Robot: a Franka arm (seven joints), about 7 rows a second.
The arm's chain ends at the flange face. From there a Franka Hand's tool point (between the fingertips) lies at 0.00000 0.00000 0.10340 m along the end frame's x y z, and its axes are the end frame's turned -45 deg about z.
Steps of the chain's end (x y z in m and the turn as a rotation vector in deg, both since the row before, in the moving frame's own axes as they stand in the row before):
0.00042, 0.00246, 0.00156, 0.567, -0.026, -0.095
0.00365, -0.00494, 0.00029, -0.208, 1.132, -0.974
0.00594, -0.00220, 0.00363, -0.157, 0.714, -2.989
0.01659, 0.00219, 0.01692, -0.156, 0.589, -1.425
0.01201, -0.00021, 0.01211, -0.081, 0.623, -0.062
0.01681, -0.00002, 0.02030, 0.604, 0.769, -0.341
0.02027, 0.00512, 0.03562, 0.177, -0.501, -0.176
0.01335, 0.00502, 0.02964, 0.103, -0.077, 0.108
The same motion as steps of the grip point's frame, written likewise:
-0.00075, 0.00128, 0.00155, 0.419, 0.383, -0.095
0.00727, 0.00079, 0.00027, -0.948, 0.653, -0.974
0.00650, 0.00374, 0.00362, -0.616, 0.394, -2.989
0.01075, 0.01422, 0.01691, -0.527, 0.306, -1.425
0.00933, 0.00924, 0.01210, -0.498, 0.383, -0.062
0.01365, 0.01208, 0.02028, -0.117, 0.971, -0.341
0.01030, 0.01709, 0.03562, 0.479, -0.229, -0.176
0.00592, 0.01276, 0.02964, 0.127, 0.018, 0.108

